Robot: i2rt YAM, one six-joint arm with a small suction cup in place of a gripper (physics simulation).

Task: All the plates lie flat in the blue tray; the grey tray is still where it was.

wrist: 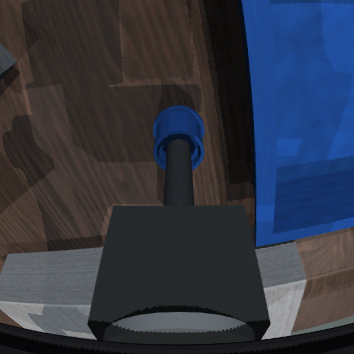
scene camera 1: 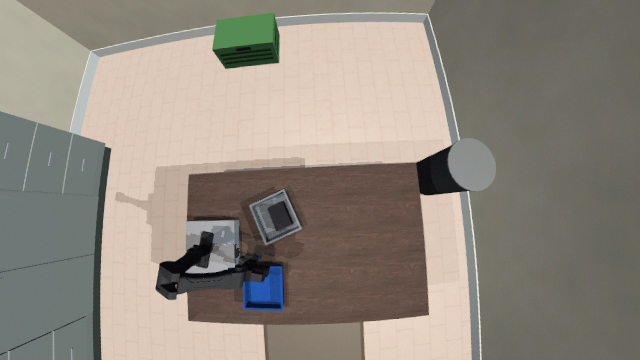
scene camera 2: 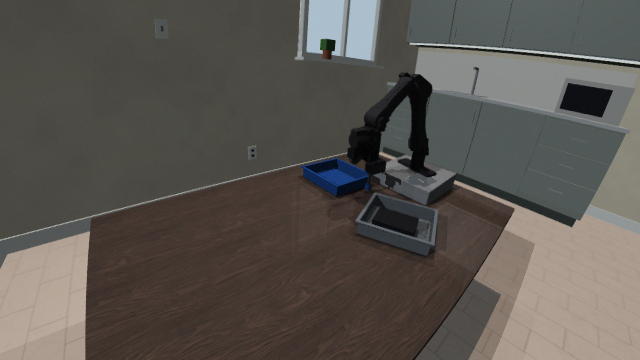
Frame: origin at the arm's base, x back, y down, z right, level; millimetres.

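Where they show: hand, tool point: (wrist: 178, 128) (scene camera 2: 367, 188); arm's base, link origin: (scene camera 1: 205, 249) (scene camera 2: 416, 167).
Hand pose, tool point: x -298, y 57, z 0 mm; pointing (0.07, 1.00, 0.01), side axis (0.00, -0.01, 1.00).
Observation:
Things, the pixels of their top centre, and the offset from my tool point. Level surfaces: height alone.
- grey tray, top centre: (scene camera 2: 400, 215) (scene camera 1: 274, 217) dx -68, dy -34, dz -253 mm
- black rectangular plate, top centre: (scene camera 2: 396, 219) (scene camera 1: 279, 216) dx -92, dy -30, dz -259 mm
- blue tray, top centre: (scene camera 2: 337, 170) (scene camera 1: 262, 288) dx -65, dy -34, dz +151 mm
- brown table, surface height: dy +16 mm
The grey tray (scene camera 1: 284, 236) (scene camera 2: 392, 239) stands turned at an angle on the table; its corner (wrist: 6, 61) shows in the wrist view. A black rectangular plate (scene camera 1: 281, 215) (scene camera 2: 395, 221) lies inside it; whether others lie under it I cannot tell. The blue tray (scene camera 1: 281, 295) (scene camera 2: 319, 184) (wrist: 265, 175) stands beside my base; no plate shows in the part of its floor in view. My suction cup (scene camera 1: 258, 258) (scene camera 2: 367, 187) (wrist: 179, 135) points down over the table, just outside the blue tray's near side. Nothing shows on the cup, so I report it as open.
The light grey base block (scene camera 1: 227, 231) (scene camera 2: 425, 191) (wrist: 50, 275) carries the arm and stands close to both trays. The brown table (scene camera 1: 360, 240) (scene camera 2: 225, 280) extends away from them. A dark cylinder with a grey top (scene camera 1: 471, 165) stands at the table's far right corner.

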